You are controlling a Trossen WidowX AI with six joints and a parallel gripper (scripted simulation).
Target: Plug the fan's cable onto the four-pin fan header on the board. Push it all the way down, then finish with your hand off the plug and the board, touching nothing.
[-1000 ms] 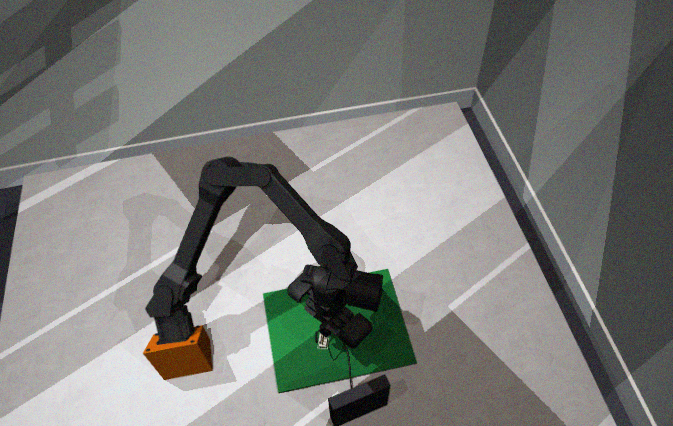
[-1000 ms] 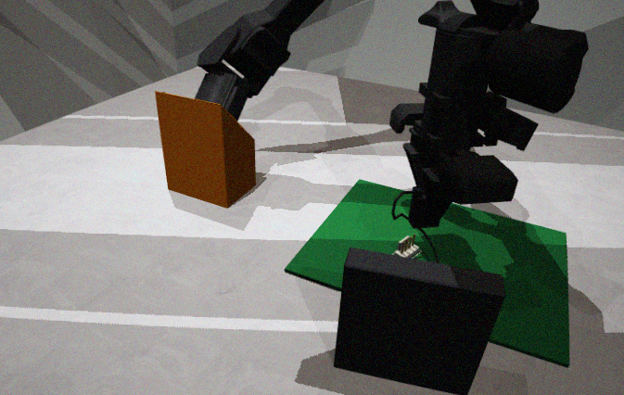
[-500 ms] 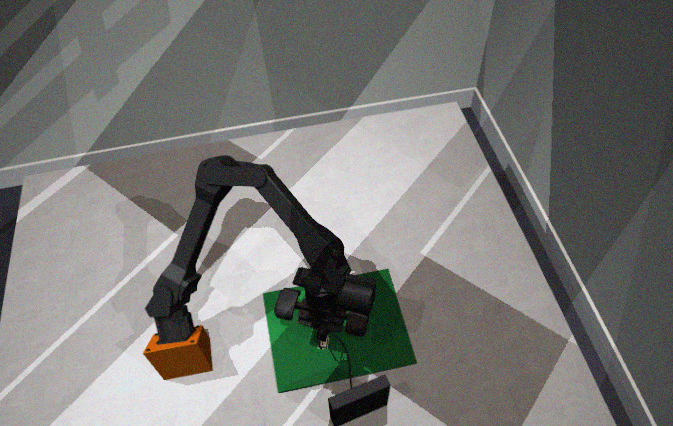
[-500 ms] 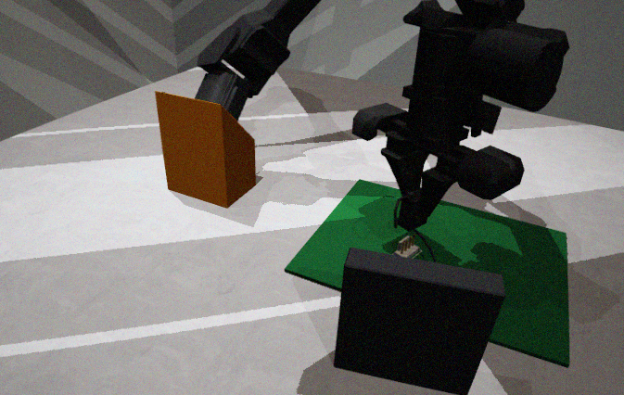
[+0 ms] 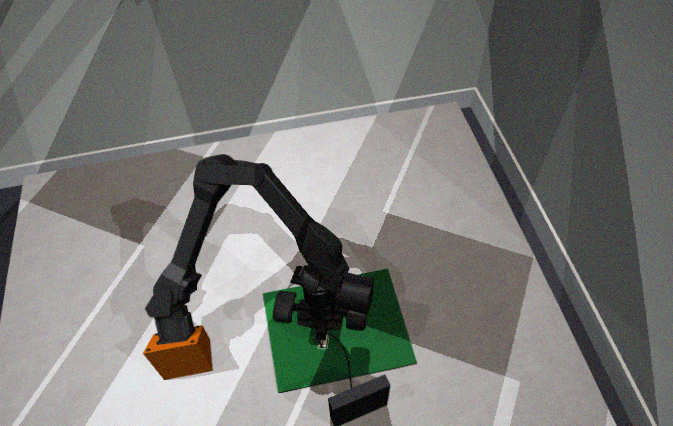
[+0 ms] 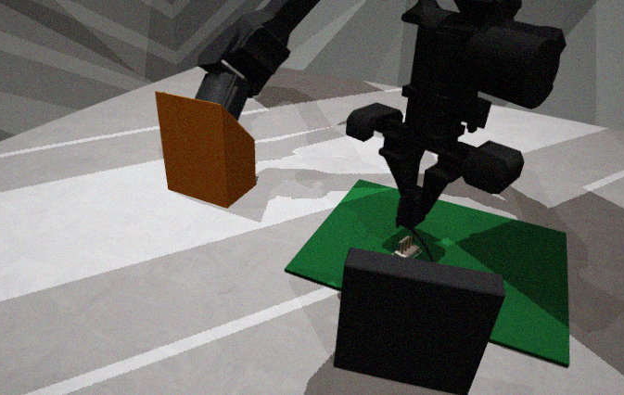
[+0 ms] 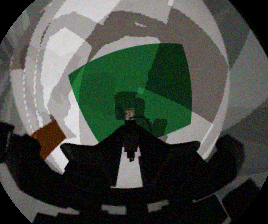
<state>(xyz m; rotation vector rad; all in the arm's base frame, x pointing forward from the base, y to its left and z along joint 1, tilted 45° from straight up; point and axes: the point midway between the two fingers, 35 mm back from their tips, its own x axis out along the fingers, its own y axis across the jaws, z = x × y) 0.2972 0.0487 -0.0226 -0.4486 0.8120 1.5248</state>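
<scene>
Right now my gripper tip is 3 cm short of the green board, 3 cm to the right of it and 8 cm above it. Round my gripper tip: black fan box 6 cm ahead, 15 cm to the right; black plug 1 cm to the right, 1 cm above.
</scene>
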